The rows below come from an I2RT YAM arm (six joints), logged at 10 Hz.
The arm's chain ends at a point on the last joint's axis. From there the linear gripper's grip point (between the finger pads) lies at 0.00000 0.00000 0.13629 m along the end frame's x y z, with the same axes.
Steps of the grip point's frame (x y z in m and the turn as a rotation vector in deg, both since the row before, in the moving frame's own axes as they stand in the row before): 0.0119, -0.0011, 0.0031, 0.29, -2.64, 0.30; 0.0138, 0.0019, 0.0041, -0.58, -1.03, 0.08; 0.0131, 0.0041, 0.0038, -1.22, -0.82, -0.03; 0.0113, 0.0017, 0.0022, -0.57, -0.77, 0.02; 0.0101, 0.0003, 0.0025, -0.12, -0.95, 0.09; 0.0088, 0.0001, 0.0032, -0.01, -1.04, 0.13; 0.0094, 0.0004, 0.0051, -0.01, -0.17, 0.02
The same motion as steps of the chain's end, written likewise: 0.0182, -0.0004, 0.0032, 0.29, -2.64, 0.30; 0.0163, 0.0005, 0.0041, -0.58, -1.03, 0.08; 0.0150, 0.0012, 0.0038, -1.22, -0.82, -0.03; 0.0131, 0.0003, 0.0022, -0.57, -0.77, 0.02; 0.0124, 0.0000, 0.0025, -0.12, -0.95, 0.09; 0.0113, 0.0001, 0.0032, -0.01, -1.04, 0.13; 0.0098, 0.0004, 0.0051, -0.01, -0.17, 0.02
